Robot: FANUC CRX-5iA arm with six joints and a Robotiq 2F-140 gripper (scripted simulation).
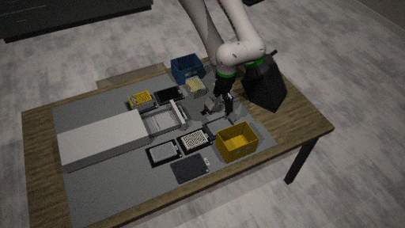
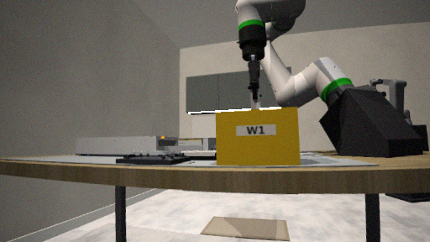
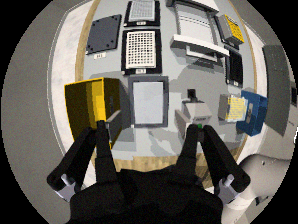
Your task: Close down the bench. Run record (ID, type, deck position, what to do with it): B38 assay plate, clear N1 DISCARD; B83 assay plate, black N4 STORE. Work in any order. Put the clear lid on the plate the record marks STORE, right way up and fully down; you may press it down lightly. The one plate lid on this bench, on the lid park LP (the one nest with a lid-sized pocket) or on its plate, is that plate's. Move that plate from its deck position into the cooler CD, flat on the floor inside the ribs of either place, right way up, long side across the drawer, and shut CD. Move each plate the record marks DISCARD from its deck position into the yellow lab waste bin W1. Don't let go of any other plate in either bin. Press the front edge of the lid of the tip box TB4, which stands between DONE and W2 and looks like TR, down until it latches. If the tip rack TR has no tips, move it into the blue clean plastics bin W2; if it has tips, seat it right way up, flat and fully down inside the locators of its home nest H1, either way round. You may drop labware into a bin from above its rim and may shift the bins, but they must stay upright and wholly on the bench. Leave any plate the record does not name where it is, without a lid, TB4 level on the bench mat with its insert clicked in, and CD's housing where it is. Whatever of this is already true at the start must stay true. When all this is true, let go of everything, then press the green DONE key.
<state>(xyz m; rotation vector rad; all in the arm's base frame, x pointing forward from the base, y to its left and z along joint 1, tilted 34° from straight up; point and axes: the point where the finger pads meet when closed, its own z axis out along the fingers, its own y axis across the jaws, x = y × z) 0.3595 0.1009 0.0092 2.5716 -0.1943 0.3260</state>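
Right now the clear lid is 150 mm below my hand. Round my hand: yellow bin W1 (160 mm to the left, 130 mm below, 30 mm ahead); then DONE key block (130 mm to the right, 110 mm below, 70 mm behind); then pale well plate (170 mm ahead, 150 mm below, 20 mm to the right).
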